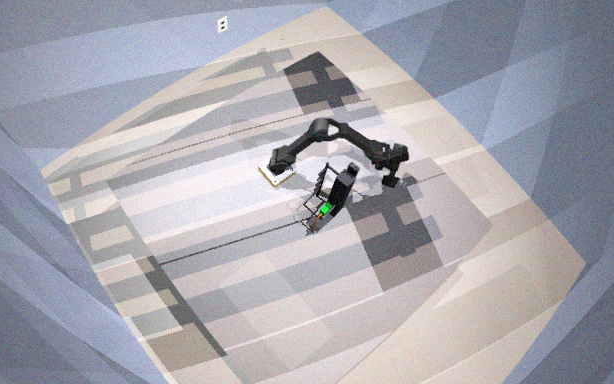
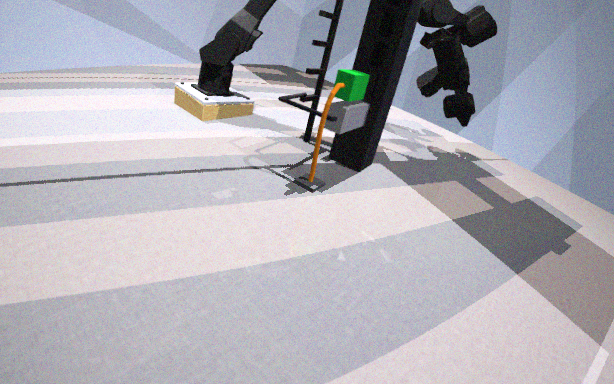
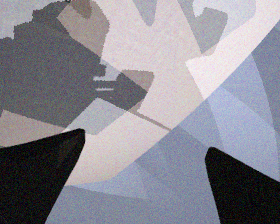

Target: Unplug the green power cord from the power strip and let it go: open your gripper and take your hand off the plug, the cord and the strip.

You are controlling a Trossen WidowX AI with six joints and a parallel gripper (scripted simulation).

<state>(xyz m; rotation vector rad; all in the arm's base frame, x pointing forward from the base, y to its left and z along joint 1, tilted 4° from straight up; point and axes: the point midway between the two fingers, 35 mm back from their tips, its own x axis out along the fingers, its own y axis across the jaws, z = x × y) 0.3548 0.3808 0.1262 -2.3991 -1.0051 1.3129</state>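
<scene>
Now: gripper tip 39 cm to the left of the green plug, 8 cm past it and 4 cm below it. Round my gripper tip: grey plate 45 cm to the right, 9 cm below, 7 cm behind; black ladder-like rack 34 cm to the right, 17 cm behind, 5 cm above.
</scene>
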